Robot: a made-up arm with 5 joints. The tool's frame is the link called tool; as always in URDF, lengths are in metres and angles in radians. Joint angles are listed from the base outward. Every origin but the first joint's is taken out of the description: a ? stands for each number. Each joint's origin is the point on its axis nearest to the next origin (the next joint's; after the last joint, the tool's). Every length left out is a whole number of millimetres.
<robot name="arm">
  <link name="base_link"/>
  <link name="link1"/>
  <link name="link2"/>
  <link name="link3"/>
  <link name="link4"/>
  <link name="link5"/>
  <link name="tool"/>
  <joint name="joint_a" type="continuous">
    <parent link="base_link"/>
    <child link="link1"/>
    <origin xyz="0 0 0.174"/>
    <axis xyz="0 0 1"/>
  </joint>
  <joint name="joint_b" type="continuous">
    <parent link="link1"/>
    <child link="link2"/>
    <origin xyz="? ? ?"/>
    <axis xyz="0 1 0"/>
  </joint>
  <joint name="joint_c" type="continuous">
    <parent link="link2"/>
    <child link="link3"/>
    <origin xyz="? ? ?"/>
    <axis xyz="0 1 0"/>
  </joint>
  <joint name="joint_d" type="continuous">
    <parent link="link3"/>
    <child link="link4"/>
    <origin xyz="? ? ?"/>
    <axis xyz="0 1 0"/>
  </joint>
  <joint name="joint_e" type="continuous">
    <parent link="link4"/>
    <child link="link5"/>
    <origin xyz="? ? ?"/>
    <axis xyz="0 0 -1"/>
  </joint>
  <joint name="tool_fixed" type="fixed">
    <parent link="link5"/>
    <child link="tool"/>
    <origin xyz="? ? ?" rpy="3.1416 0 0"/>
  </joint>
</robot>
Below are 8 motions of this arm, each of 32 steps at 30 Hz.
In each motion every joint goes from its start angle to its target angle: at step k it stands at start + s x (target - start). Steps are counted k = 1, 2, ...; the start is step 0. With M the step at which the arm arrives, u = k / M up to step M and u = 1 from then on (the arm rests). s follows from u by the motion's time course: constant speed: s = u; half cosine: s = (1 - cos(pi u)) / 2; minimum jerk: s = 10 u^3 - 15 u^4 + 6 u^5.
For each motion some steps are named. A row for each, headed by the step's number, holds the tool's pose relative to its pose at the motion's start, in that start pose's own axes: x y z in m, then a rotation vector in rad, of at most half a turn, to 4 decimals.
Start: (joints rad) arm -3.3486 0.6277 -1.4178 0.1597 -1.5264
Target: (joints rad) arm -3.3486 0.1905 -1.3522 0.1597 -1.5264
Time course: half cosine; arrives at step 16
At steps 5, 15, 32:
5: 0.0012 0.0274 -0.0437 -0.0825 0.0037 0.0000
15: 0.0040 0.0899 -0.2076 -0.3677 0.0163 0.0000
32: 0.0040 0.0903 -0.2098 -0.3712 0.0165 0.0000

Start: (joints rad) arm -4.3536 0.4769 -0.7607 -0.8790 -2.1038
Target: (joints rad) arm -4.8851 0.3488 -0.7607 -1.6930 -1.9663
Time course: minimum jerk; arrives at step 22
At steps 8, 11, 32:
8: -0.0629 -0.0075 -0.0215 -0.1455 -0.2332 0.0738
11: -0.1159 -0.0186 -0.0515 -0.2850 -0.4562 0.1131
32: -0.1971 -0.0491 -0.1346 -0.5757 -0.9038 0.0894

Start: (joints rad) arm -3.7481 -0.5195 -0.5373 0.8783 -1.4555
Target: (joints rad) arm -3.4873 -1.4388 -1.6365 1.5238 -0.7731
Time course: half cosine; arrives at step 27
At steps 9, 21, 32:
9: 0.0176 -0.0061 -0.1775 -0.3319 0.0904 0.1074
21: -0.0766 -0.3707 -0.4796 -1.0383 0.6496 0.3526
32: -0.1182 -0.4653 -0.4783 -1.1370 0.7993 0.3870

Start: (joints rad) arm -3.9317 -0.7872 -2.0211 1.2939 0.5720
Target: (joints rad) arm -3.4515 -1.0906 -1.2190 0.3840 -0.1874
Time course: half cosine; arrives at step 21
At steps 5, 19, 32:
5: -0.0032 0.0047 0.0113 0.0829 0.0157 -0.1032
19: -0.0786 0.0362 0.0737 0.5469 0.2988 -0.6508
32: -0.0817 0.0371 0.0749 0.5568 0.3102 -0.6623

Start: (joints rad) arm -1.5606 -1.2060 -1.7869 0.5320 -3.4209
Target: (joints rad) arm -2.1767 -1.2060 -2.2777 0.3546 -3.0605
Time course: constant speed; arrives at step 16
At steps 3, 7, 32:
3: -0.0380 0.0259 -0.0296 0.0954 -0.1051 -0.0267
7: -0.0815 0.0775 -0.0684 0.1925 -0.2568 -0.0765
32: -0.1300 0.2529 -0.1385 0.2726 -0.6145 -0.2436

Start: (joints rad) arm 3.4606 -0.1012 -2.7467 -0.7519 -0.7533
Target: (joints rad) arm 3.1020 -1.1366 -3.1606 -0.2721 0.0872
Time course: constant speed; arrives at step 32
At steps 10, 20, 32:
10: 0.2054 0.1484 0.0593 -0.1241 0.2837 0.1683
20: 0.4403 0.2606 0.0110 -0.1464 0.6086 0.3434
32: 0.6892 0.3329 -0.1804 -0.0286 1.0167 0.5492

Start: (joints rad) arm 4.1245 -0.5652 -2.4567 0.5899 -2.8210
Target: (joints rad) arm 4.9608 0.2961 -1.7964 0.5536 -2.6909
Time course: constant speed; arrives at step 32
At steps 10, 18, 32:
10: 0.2171 -0.0337 0.1661 -0.0467 0.5065 0.1949
18: 0.4309 0.0191 0.2047 -0.1233 0.9222 0.2756
32: 0.7495 0.1956 0.0374 -0.3183 1.6333 0.2067

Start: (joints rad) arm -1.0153 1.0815 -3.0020 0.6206 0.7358
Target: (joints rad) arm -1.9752 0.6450 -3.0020 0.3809 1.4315
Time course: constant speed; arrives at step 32
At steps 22, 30, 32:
22: 0.2989 0.1556 -0.2808 -0.0028 0.8101 0.4777
30: 0.3405 0.1709 -0.4165 0.0713 1.1003 0.5439
32: 0.3453 0.1703 -0.4500 0.0952 1.1698 0.5499

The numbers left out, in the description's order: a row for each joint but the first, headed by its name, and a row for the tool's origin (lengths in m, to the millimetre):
joint_b: 0 0 0
joint_c: 0.052 0 0.275
joint_d: 0.078 0 -0.342
joint_e: 0.057 0 -0.072
tool: 0 0 0

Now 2 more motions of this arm.
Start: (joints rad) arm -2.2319 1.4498 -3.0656 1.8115 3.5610
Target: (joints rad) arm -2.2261 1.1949 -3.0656 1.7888 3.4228
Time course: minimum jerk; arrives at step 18
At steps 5, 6, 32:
5: 0.0042 -0.0013 -0.0224 -0.0148 -0.0344 -0.0194
6: 0.0068 -0.0022 -0.0348 -0.0228 -0.0536 -0.0302
32: 0.0475 -0.0171 -0.1612 -0.0950 -0.2611 -0.1431

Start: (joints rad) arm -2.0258 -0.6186 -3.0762 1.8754 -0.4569
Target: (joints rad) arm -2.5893 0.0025 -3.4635 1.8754 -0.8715
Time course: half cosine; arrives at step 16
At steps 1, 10, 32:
1: 0.0012 -0.0012 0.0025 -0.0037 -0.0043 -0.0053
10: 0.0282 -0.0439 0.1884 -0.2283 -0.3506 -0.3476
32: 0.0051 -0.0318 0.2645 -0.3035 -0.5294 -0.4760

